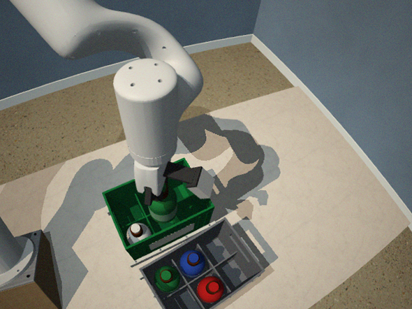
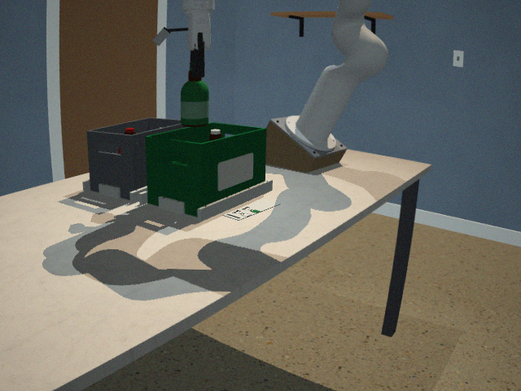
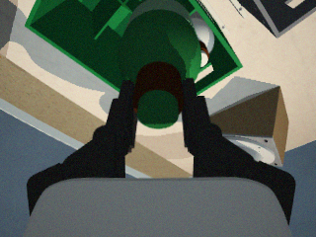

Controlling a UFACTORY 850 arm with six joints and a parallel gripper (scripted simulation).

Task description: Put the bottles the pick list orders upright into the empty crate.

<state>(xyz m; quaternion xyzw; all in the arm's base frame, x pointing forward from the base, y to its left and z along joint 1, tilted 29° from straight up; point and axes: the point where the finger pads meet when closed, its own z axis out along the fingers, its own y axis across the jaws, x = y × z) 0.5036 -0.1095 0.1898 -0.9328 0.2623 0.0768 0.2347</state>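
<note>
The green crate lies 4 cm to the left of my hand and 25 cm below it. Round my hand: whitish bottle: 8 cm behind, 2 cm to the right, 25 cm below; then blue bottle: 4 cm ahead, 14 cm to the right, 25 cm below; then green bottle: 4 cm behind, 17 cm to the right, 25 cm below.
</note>
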